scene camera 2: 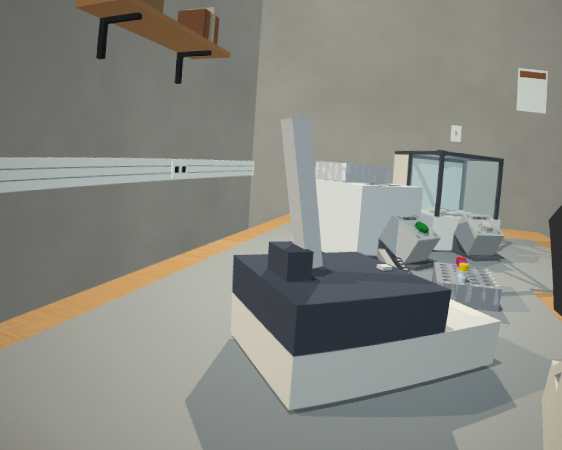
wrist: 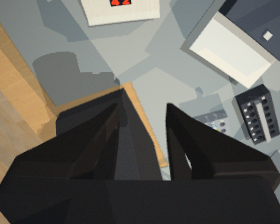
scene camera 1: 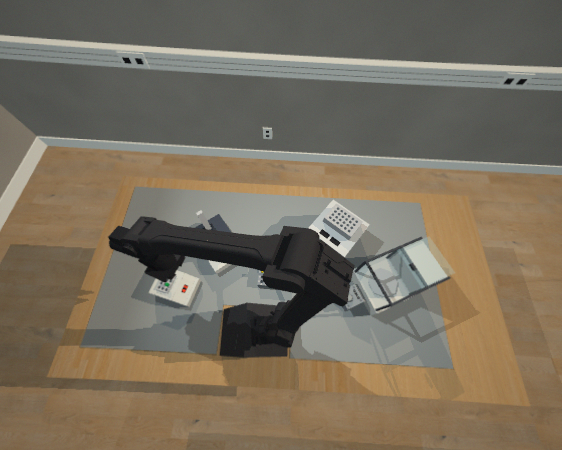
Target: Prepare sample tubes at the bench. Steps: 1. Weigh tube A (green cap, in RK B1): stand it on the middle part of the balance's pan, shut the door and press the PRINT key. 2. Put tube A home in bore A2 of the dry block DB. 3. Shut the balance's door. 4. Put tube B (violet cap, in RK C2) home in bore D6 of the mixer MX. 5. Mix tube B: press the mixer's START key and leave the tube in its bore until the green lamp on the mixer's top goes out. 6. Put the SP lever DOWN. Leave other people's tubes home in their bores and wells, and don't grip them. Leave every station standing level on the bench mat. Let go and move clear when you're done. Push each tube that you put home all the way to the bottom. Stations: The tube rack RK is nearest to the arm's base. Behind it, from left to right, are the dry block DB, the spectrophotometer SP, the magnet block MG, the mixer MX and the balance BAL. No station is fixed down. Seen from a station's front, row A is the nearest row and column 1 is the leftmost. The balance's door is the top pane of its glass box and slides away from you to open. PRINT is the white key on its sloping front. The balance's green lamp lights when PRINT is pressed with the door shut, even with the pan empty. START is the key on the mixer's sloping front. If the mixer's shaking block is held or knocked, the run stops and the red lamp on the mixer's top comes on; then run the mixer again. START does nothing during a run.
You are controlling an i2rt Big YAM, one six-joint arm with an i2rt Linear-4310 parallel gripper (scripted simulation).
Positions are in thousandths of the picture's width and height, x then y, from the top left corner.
glass-box balance: scene camera 2 835, 414; scene camera 1 700, 617
